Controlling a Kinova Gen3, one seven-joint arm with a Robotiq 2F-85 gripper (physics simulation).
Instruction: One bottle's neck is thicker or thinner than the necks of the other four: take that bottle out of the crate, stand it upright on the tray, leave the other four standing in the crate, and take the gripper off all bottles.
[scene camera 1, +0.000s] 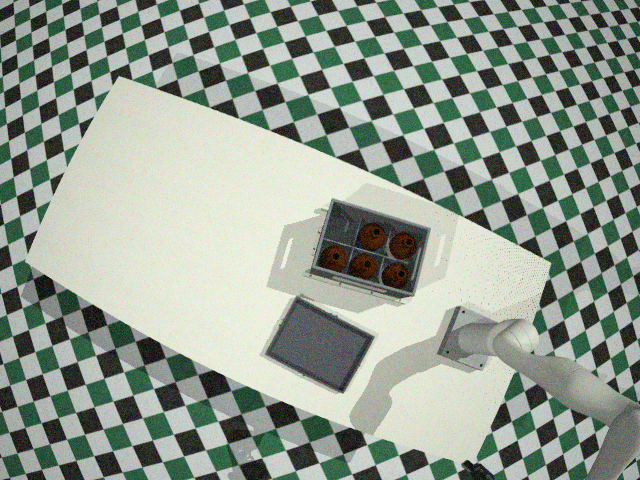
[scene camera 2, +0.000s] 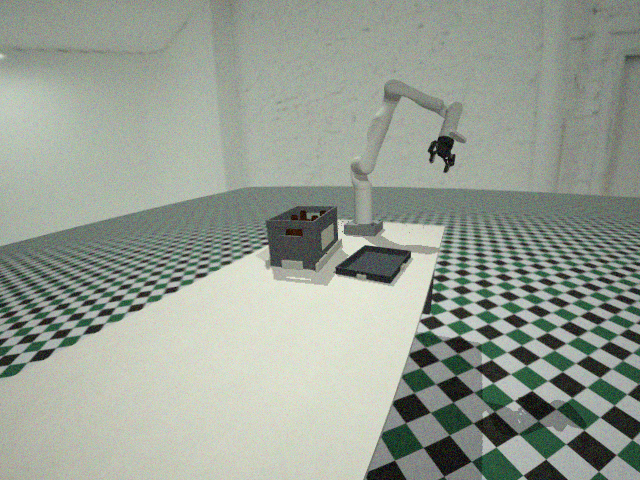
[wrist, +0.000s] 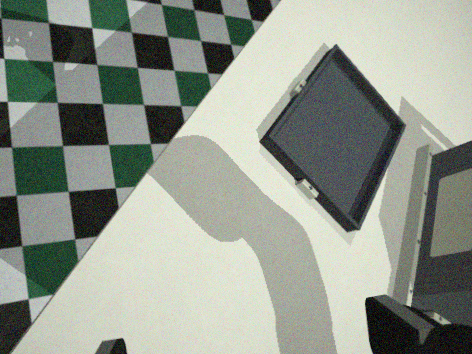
Labels:
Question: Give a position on a dark tray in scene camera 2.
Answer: At 380, 264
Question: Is my gripper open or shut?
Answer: Open.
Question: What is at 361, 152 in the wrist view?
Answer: A dark tray.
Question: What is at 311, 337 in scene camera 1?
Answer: A dark tray.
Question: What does my gripper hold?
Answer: Nothing.

